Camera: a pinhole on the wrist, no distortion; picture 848 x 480 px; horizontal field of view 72.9 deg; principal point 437.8 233.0 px. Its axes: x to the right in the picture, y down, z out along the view. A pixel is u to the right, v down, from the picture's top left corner.
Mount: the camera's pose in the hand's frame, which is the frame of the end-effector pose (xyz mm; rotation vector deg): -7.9 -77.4 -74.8 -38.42 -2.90 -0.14
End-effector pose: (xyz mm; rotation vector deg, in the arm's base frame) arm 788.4 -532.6 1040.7 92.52 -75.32 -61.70
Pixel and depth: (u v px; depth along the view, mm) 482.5 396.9 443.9
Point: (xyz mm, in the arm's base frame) 508.3 -600.8 1250.5
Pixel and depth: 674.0 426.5 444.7
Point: 523.7 -750.2 1251.8
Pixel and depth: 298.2 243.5 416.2
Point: 487.4 -450.4 1148.9
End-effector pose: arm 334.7 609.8 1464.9 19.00 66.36 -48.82
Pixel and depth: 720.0 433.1 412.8
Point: 688.0 621.2 1316.4
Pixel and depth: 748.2 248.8 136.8
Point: 373.8 571.4 1422.3
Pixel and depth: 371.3 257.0 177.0
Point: 396.1 612.9 1513.6
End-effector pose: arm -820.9 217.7 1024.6 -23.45 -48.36 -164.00
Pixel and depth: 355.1 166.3 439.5
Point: -636.2 255.9 1317.1
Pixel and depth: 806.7 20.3 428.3
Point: -958.4 353.1 1431.3
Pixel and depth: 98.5 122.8 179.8
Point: -684.2 263.7 1057.8
